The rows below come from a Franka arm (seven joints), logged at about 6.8 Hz.
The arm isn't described. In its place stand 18 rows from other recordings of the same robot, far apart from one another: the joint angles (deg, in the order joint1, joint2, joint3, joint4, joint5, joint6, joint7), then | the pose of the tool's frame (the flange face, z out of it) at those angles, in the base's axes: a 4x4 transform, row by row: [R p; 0 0 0 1], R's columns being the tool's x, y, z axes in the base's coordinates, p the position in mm.
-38.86, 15.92, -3.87, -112.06, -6.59, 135.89, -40.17 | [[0.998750 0.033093 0.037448 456.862], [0.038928 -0.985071 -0.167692 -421.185], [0.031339 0.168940 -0.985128 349.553], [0 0 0 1]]
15.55, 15.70, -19.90, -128.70, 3.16, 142.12, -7.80 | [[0.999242 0.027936 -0.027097 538.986], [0.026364 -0.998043 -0.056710 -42.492], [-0.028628 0.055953 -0.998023 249.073], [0 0 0 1]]
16.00, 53.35, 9.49, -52.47, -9.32, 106.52, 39.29 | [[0.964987 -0.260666 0.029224 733.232], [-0.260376 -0.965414 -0.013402 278.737], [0.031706 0.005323 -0.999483 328.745], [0 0 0 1]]
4.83, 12.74, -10.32, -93.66, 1.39, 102.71, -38.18 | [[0.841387 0.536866 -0.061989 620.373], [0.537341 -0.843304 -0.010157 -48.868], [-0.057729 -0.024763 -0.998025 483.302], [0 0 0 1]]
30.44, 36.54, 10.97, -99.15, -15.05, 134.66, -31.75 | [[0.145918 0.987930 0.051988 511.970], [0.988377 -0.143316 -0.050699 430.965], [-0.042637 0.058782 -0.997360 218.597], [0 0 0 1]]
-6.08, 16.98, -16.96, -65.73, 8.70, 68.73, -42.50 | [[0.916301 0.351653 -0.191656 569.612], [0.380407 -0.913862 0.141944 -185.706], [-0.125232 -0.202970 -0.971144 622.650], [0 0 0 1]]
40.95, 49.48, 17.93, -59.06, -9.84, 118.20, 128.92 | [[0.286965 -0.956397 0.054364 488.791], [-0.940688 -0.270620 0.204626 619.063], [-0.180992 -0.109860 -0.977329 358.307], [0 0 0 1]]
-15.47, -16.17, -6.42, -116.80, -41.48, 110.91, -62.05 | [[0.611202 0.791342 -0.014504 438.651], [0.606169 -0.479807 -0.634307 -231.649], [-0.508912 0.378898 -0.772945 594.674], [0 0 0 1]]
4.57, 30.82, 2.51, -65.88, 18.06, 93.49, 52.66 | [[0.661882 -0.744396 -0.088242 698.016], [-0.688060 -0.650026 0.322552 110.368], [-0.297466 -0.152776 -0.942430 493.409], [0 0 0 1]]
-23.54, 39.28, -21.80, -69.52, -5.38, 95.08, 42.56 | [[0.123483 -0.924365 -0.360973 541.706], [-0.989801 -0.088690 -0.111481 -463.613], [0.071035 0.371057 -0.925889 381.885], [0 0 0 1]]
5.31, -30.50, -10.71, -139.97, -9.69, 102.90, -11.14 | [[0.975977 0.180594 -0.121884 374.135], [0.174013 -0.982744 -0.062718 -53.812], [-0.131107 0.040001 -0.990561 476.835], [0 0 0 1]]
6.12, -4.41, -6.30, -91.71, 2.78, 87.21, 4.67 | [[0.996633 -0.081966 -0.001928 525.622], [-0.081725 -0.995031 0.056875 1.254], [-0.006581 -0.056526 -0.998379 647.689], [0 0 0 1]]
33.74, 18.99, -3.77, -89.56, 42.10, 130.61, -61.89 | [[0.285307 0.949415 0.131188 590.716], [0.701371 -0.300105 0.646541 366.187], [0.653206 -0.092451 -0.751515 500.831], [0 0 0 1]]
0.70, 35.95, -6.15, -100.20, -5.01, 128.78, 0.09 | [[0.991059 -0.012923 -0.132800 649.194], [-0.029103 -0.992271 -0.120625 -59.187], [-0.130215 0.123411 -0.983775 205.472], [0 0 0 1]]
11.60, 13.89, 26.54, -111.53, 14.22, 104.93, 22.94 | [[0.883621 0.129786 -0.449855 435.840], [0.183132 -0.980072 0.076956 356.629], [-0.430902 -0.150382 -0.889780 351.553], [0 0 0 1]]
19.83, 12.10, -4.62, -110.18, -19.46, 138.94, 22.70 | [[0.931342 0.064728 0.358346 608.270], [0.123994 -0.981639 -0.144947 166.581], [0.342385 0.179428 -0.922268 412.698], [0 0 0 1]]
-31.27, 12.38, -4.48, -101.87, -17.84, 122.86, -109.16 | [[0.131905 0.990981 -0.023608 510.558], [0.938338 -0.132505 -0.319317 -379.595], [-0.319565 0.019967 -0.947354 451.303], [0 0 0 1]]
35.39, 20.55, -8.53, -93.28, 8.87, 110.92, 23.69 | [[0.996763 0.002243 -0.080368 575.034], [0.007275 -0.998026 0.062373 314.534], [-0.080069 -0.062756 -0.994812 411.403], [0 0 0 1]]
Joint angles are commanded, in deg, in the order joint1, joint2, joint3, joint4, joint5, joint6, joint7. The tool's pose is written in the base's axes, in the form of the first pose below.
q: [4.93 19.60 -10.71 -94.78 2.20 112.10 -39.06]
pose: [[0.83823 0.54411 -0.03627 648.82], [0.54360 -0.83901 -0.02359 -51.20], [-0.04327 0.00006 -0.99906 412.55], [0 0 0 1]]
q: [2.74 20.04 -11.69 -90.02 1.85 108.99 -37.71]
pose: [[0.87590 0.48217 -0.01729 654.66], [0.48136 -0.87575 -0.03684 -84.94], [-0.03290 0.02395 -0.99917 442.78], [0 0 0 1]]
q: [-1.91 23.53 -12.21 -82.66 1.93 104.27 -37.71]
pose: [[0.91249 0.40750 -0.03617 662.25], [0.40588 -0.91283 -0.04479 -140.86], [-0.05127 0.02619 -0.99834 457.06], [0 0 0 1]]
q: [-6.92 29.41 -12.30 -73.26 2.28 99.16 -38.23]
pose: [[0.93704 0.34241 -0.06862 671.94], [0.33982 -0.93933 -0.04670 -196.49], [-0.08045 0.02044 -0.99655 457.76], [0 0 0 1]]
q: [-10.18 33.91 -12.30 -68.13 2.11 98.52 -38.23]
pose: [[0.95154 0.29793 -0.07619 678.32], [0.29392 -0.95397 -0.05961 -234.89], [-0.09044 0.03433 -0.99531 444.16], [0 0 0 1]]
